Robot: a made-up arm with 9 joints.
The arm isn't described. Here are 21 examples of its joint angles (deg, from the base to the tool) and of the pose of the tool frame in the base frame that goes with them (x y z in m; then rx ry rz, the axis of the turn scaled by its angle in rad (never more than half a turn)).
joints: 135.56 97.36 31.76 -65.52 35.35 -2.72 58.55 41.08 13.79
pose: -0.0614 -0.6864 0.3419 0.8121 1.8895 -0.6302
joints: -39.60 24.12 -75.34 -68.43 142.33 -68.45 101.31 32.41 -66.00
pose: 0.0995 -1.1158 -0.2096 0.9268 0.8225 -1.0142
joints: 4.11 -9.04 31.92 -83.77 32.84 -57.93 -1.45 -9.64 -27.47
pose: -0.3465 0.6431 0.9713 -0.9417 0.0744 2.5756
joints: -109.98 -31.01 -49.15 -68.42 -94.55 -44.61 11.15 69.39 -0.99
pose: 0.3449 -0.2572 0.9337 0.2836 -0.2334 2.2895
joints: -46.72 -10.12 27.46 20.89 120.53 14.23 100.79 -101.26 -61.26
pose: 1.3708 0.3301 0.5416 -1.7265 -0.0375 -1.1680
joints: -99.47 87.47 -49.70 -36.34 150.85 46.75 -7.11 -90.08 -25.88
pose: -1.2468 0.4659 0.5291 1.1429 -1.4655 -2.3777
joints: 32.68 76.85 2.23 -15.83 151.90 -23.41 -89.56 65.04 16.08
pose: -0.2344 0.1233 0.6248 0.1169 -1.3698 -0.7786
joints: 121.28 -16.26 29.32 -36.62 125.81 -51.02 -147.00 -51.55 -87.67
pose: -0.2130 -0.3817 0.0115 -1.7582 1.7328 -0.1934
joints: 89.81 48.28 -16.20 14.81 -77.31 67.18 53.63 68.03 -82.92
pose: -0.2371 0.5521 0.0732 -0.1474 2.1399 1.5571
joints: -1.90 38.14 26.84 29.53 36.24 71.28 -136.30 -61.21 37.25
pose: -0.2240 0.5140 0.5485 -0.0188 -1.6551 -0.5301
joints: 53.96 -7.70 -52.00 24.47 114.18 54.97 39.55 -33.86 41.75
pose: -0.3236 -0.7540 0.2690 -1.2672 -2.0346 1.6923
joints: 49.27 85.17 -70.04 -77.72 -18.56 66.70 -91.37 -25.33 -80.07
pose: 1.1032 0.7875 0.1767 0.8059 0.8297 0.8480
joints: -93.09 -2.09 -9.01 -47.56 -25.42 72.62 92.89 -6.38 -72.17
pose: 0.4996 0.2162 0.8860 -0.8267 -0.6881 -0.4823
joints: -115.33 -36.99 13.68 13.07 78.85 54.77 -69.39 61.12 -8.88
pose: -0.2730 -0.5673 0.2012 0.2568 -2.0302 1.5500
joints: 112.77 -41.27 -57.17 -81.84 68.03 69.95 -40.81 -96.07 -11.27
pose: -1.0047 -0.7369 0.6050 -0.9401 -1.1155 2.4758
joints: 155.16 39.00 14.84 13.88 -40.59 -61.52 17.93 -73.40 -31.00
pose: -0.0144 -0.4450 -0.2795 -0.8938 2.2194 -0.7735
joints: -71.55 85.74 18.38 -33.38 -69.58 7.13 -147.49 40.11 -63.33
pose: 1.0769 0.0574 -0.1419 1.8936 0.4077 0.6340
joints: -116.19 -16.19 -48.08 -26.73 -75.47 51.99 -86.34 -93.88 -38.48
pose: 0.1835 -1.0655 -0.2104 2.1601 -1.8944 0.9084
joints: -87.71 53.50 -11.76 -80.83 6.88 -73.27 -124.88 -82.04 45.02
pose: -0.0075 0.5393 -0.3472 -1.3591 1.6282 0.2317
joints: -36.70 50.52 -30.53 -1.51 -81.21 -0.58 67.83 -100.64 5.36
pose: -0.7335 -0.2162 0.2617 1.6351 -0.9834 -1.5180
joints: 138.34 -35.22 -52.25 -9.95 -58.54 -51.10 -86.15 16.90 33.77
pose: -0.3967 -0.4582 0.8975 0.4719 0.0380 -1.1296
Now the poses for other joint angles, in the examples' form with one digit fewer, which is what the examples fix.
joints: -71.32 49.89 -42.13 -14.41 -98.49 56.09 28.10 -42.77 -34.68
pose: -0.496 -0.295 1.122 -0.191 -0.305 -2.442
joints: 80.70 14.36 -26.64 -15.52 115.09 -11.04 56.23 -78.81 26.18
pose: 0.495 -0.770 0.996 0.920 0.952 -0.938
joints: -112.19 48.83 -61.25 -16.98 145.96 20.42 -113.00 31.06 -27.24
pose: 0.659 -0.079 0.490 -0.074 1.028 0.241
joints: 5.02 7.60 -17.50 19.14 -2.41 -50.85 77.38 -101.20 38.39
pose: 0.122 -0.610 0.858 1.472 0.062 -0.277
